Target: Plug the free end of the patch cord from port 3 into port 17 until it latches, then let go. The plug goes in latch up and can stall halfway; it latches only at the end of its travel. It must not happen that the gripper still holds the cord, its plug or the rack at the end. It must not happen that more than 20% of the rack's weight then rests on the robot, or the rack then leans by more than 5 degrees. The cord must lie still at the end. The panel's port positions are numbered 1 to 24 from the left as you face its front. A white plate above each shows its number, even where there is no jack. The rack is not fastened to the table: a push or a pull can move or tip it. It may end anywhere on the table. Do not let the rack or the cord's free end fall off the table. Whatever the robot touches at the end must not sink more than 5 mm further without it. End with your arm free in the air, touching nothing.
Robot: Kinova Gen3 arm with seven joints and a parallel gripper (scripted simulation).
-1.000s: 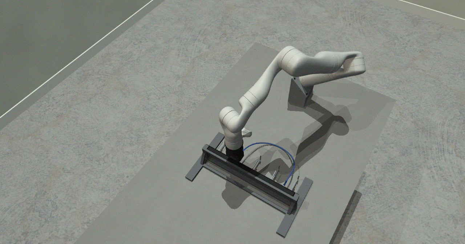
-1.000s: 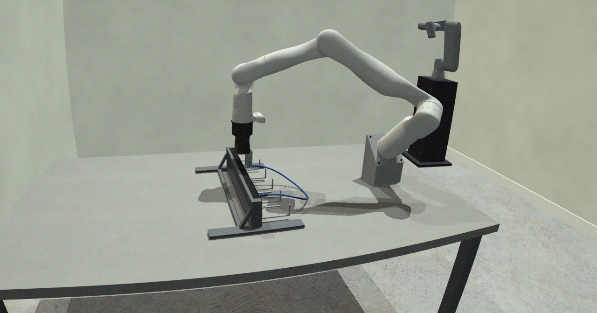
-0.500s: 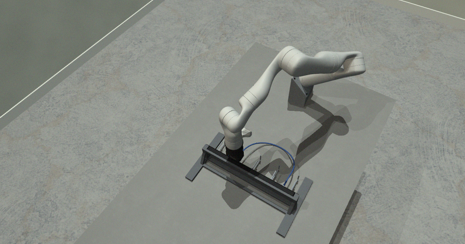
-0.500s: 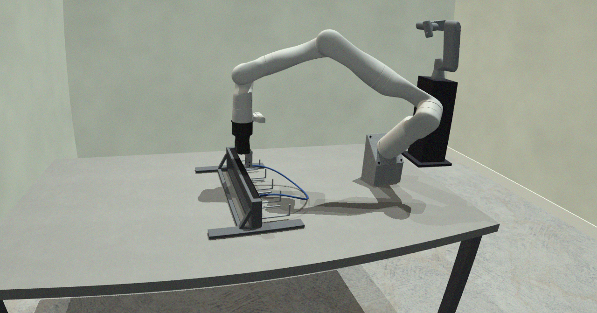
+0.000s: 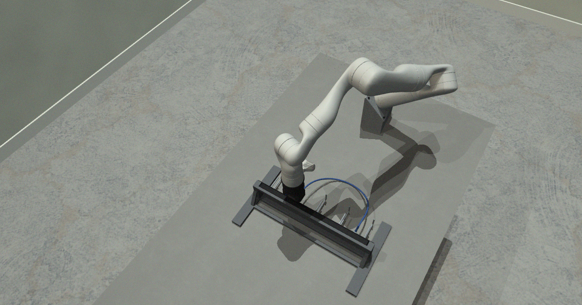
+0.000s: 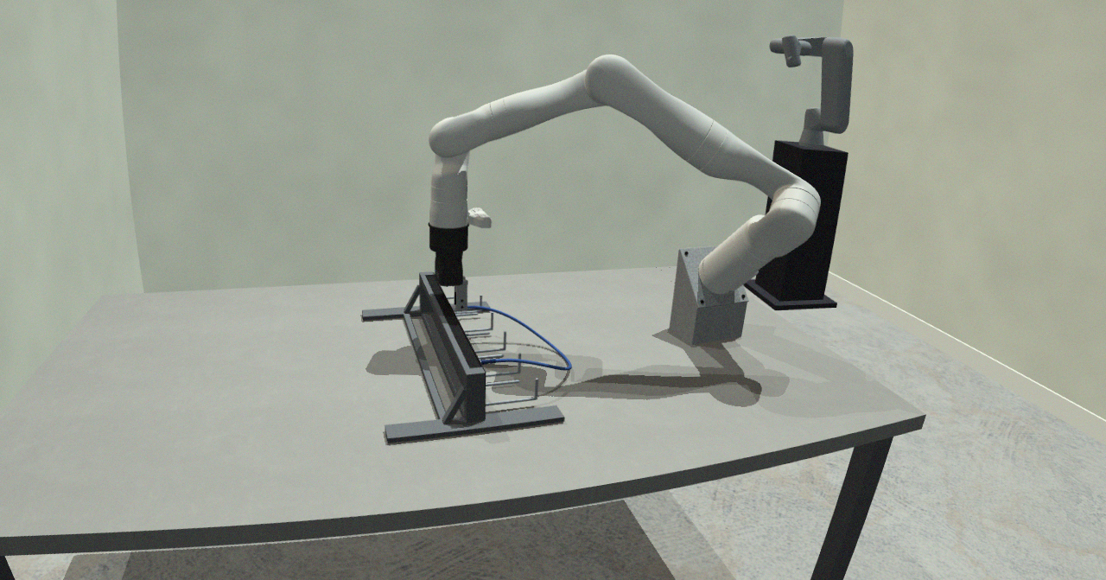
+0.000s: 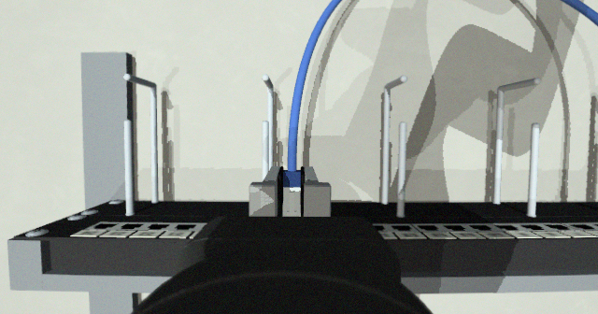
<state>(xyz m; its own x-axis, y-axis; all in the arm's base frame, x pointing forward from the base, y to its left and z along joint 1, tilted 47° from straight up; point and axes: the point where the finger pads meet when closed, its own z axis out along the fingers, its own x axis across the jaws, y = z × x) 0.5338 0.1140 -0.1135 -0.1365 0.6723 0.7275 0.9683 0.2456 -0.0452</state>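
The plug is 1 cm below my hand and 1 cm ahead of it.
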